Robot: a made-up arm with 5 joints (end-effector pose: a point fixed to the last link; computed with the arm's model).
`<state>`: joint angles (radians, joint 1 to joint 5).
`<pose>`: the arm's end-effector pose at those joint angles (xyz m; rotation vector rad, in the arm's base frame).
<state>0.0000 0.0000 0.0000 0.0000 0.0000</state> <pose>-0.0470 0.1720 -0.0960 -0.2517 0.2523 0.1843</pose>
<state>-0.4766 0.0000 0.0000 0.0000 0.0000</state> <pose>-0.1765 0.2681 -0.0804 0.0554 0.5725 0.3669</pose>
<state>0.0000 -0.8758 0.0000 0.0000 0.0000</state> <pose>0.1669 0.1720 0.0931 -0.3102 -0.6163 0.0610</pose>
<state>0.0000 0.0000 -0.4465 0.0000 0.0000</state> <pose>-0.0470 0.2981 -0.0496 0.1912 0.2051 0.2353</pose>
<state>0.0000 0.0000 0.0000 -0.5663 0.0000</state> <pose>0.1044 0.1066 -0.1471 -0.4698 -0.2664 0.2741</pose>
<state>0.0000 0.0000 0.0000 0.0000 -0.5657</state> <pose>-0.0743 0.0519 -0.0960 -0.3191 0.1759 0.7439</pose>
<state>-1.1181 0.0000 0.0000 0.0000 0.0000</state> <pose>-0.3294 0.3503 0.0486 0.4875 0.9907 0.6030</pose>
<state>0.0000 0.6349 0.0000 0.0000 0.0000</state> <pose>-0.2571 0.1720 -0.0894 -0.1871 0.8819 0.2614</pose>
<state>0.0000 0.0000 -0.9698 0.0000 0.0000</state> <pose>-0.0470 0.4033 0.0670 0.7102 0.1399 0.2860</pose>
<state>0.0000 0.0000 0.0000 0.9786 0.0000</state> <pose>-0.1504 0.2913 0.1479 0.1626 1.1275 0.0033</pose>
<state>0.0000 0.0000 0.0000 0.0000 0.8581</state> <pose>0.1007 0.2810 -0.0960 -0.1260 0.3400 -0.6646</pose>
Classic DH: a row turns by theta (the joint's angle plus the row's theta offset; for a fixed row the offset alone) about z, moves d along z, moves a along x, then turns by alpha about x. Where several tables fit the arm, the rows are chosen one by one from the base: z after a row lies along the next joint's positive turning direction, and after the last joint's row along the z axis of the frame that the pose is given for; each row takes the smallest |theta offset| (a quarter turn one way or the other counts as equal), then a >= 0, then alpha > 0; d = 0 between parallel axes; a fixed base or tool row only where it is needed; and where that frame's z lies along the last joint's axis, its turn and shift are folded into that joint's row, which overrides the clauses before.
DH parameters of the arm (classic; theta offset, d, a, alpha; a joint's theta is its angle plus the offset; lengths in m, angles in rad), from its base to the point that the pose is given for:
base (fixed): -0.6602 0.2282 -0.1904 1.791
joint 1: -1.2966 -0.0117 0.004 2.4509
joint 2: 0.3499 0.0072 0.022 -1.5708
joint 3: 0.3435 -0.2625 0.0342 1.8555
joint 4: -1.4707 -0.049 0.0411 -1.2417
joint 5: 0.3924 0.1739 -0.2168 2.7857
tool (fixed): 0.88 -0.1181 0 0

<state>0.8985 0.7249 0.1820 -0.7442 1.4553</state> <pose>0.3322 -0.0693 -0.0105 -0.4775 -0.6138 -1.2071</pose>
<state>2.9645 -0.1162 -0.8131 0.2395 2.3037</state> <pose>-0.0450 0.4926 0.6555 1.0386 -1.8432 -0.8064</pose>
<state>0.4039 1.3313 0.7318 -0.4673 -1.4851</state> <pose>-0.0582 -0.3348 0.0376 -0.3785 1.1891 2.1758</pose>
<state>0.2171 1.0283 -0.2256 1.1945 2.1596</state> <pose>-0.2747 0.2870 -0.1366 1.4402 -1.8969 1.7444</pose>
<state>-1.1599 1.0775 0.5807 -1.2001 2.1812</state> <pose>-0.4407 0.5572 -0.0784 -0.0803 1.1528 -0.5130</pose>
